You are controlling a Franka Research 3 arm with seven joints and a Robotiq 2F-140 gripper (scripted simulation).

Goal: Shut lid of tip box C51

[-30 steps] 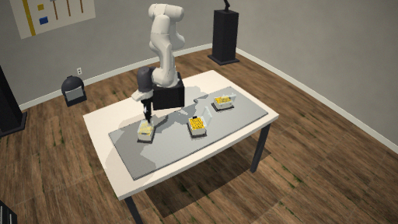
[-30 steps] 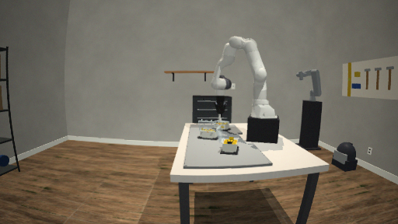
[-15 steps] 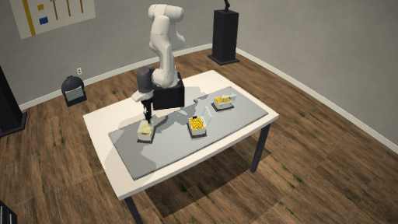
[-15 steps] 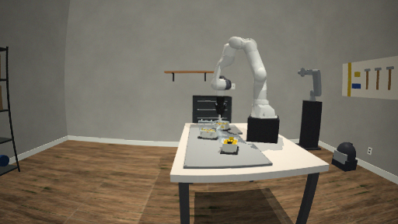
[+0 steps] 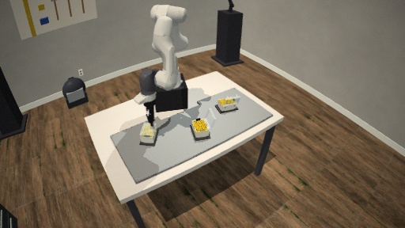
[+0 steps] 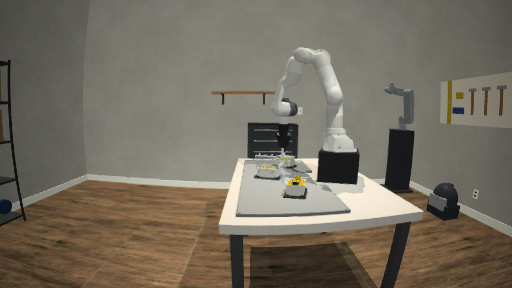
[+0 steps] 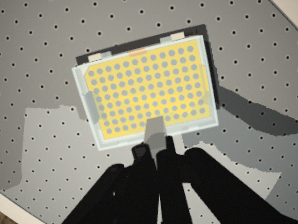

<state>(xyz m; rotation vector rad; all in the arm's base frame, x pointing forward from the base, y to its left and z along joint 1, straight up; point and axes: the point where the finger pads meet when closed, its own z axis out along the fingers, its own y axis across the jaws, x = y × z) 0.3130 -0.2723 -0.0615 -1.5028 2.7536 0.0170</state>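
My gripper is now 20 mm past the clear lid, 30 mm to the left of it and 50 mm above it.
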